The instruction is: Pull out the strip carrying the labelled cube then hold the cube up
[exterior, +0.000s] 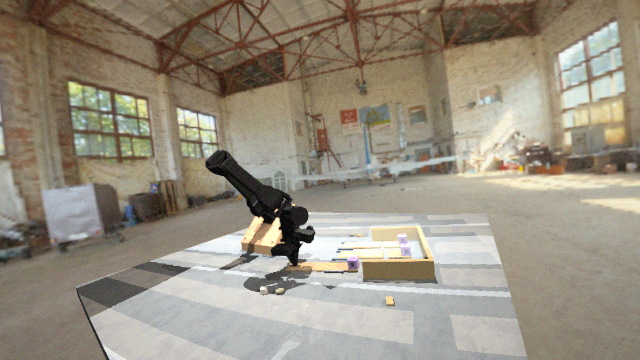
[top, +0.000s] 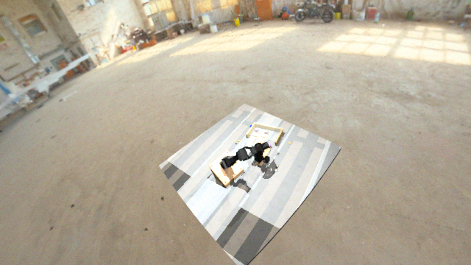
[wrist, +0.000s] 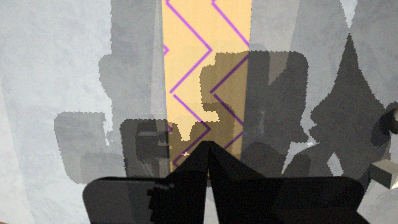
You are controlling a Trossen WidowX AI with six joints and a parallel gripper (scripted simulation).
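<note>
Now: the zigzag strip 9 cm ahead of my gripper tip and 4 cm to the left of it.
</note>
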